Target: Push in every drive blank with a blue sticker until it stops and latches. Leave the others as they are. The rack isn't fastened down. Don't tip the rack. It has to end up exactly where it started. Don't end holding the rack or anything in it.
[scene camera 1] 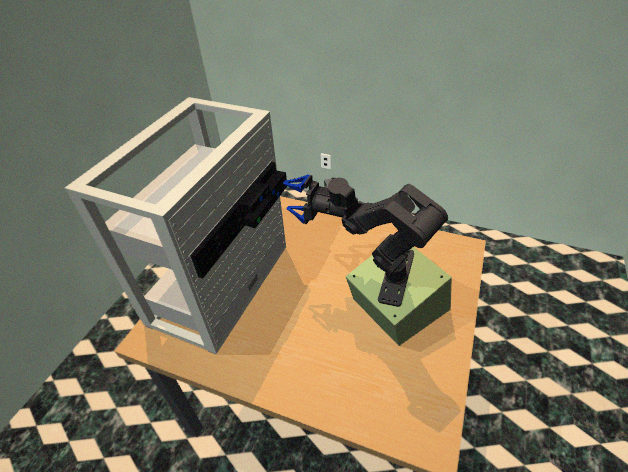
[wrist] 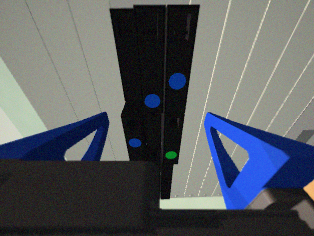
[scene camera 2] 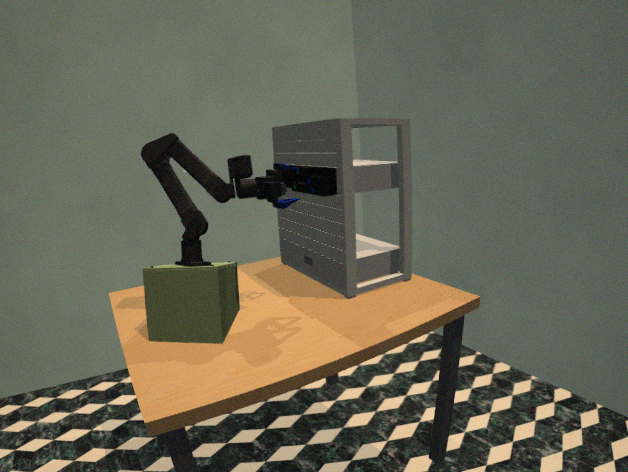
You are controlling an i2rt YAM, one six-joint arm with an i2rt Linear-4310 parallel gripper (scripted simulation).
Path:
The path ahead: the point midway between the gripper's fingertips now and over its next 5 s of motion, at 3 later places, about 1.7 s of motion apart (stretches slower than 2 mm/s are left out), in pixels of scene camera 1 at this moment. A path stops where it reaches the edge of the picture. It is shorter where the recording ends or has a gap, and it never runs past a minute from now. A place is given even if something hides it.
My gripper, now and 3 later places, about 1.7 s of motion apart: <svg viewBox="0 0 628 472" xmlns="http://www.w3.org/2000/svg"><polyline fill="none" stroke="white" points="285,195 278,206 261,198 254,197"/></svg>

